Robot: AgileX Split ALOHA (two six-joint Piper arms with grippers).
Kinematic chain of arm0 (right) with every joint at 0, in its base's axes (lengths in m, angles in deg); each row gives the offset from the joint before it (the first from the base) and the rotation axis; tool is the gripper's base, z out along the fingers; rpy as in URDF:
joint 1: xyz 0 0 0.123 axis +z
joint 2: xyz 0 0 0 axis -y
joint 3: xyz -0.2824 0 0.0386 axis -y
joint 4: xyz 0.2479 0 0.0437 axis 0.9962 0 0.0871
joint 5: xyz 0 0 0 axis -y
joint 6: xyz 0.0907 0 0.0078 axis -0.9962 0 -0.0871
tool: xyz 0 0 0 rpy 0 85 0
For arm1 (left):
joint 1: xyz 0 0 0.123 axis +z
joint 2: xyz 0 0 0 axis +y
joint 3: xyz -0.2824 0 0.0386 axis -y
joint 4: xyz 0.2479 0 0.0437 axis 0.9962 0 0.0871
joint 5: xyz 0 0 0 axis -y
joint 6: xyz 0.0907 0 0.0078 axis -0.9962 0 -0.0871
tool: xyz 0 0 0 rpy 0 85 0
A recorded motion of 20 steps. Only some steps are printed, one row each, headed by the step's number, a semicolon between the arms.
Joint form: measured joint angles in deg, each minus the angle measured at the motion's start. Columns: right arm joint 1, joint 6, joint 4, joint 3, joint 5, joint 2; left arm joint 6, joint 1, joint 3, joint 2, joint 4, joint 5.
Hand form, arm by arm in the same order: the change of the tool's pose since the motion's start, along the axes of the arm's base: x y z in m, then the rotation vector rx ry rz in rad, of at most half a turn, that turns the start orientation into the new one. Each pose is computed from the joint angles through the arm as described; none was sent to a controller.
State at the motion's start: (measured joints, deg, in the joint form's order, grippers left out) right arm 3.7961 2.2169 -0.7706 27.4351 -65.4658 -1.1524; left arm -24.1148 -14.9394 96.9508 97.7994 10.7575 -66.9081
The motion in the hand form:
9: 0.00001 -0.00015 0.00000 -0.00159 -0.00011 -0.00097; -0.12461 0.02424 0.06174 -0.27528 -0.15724 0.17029
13: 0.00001 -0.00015 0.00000 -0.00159 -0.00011 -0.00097; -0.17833 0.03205 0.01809 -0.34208 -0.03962 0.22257
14: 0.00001 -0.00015 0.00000 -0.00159 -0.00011 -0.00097; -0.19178 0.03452 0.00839 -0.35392 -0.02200 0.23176
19: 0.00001 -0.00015 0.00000 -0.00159 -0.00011 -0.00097; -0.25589 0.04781 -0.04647 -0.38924 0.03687 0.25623
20: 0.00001 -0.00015 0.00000 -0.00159 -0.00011 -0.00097; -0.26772 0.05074 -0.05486 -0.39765 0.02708 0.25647
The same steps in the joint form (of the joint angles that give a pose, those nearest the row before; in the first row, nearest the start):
9: 0.00 0.00 -0.10 0.00 0.00 0.00; 12.91 0.00 -14.96 -26.20 -6.01 0.00
13: 0.00 0.00 -0.10 0.00 0.00 0.00; 16.24 0.00 -31.72 -37.58 -10.32 0.00
14: 0.00 0.00 -0.10 0.00 0.00 0.00; 16.79 0.00 -35.43 -40.53 -11.06 0.00
19: 0.00 0.00 -0.10 0.00 0.00 0.00; 18.11 0.00 -53.58 -56.00 -13.59 0.17
20: 0.00 0.00 -0.10 0.00 0.00 0.00; 18.29 0.00 -56.42 -59.42 -13.74 0.29

